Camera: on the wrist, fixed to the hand. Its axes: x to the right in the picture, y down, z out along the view.
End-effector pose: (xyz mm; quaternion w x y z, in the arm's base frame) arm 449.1 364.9 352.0 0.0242 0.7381 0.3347 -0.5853
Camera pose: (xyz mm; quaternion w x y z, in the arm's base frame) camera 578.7 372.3 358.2 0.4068 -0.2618 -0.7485 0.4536
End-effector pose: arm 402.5 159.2 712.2 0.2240 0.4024 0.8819 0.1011
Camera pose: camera 381.9 206.0 831.7 0.2447 -0.3408 0.9000 -0.1181
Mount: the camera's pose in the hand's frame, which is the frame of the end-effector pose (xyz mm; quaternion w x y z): 9.7 59.8 -115.0 0.6994 0.0203 -0.0273 -0.7139
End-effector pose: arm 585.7 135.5 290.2 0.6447 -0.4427 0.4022 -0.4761
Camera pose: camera 495.2 113.7 199.5 0.1310 -0.5967 -0.0620 -0.7893
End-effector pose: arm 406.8 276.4 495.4 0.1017 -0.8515 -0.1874 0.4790
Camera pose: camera 522.8 226.8 526.6 0.4253 -0.4466 -0.7320 0.2895
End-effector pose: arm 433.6 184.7 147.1 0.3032 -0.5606 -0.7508 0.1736
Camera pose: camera 550.6 203.4 200.6 0.3269 0.1548 -0.9301 -0.0645
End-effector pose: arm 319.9 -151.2 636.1 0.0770 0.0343 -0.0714 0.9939
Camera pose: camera 294.3 -191.3 515.1 0.7607 0.1037 -0.0074 0.6407
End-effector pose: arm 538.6 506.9 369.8 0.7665 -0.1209 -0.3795 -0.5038
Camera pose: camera 645.2 462.7 309.9 0.1685 0.1882 -0.3829 -0.8886
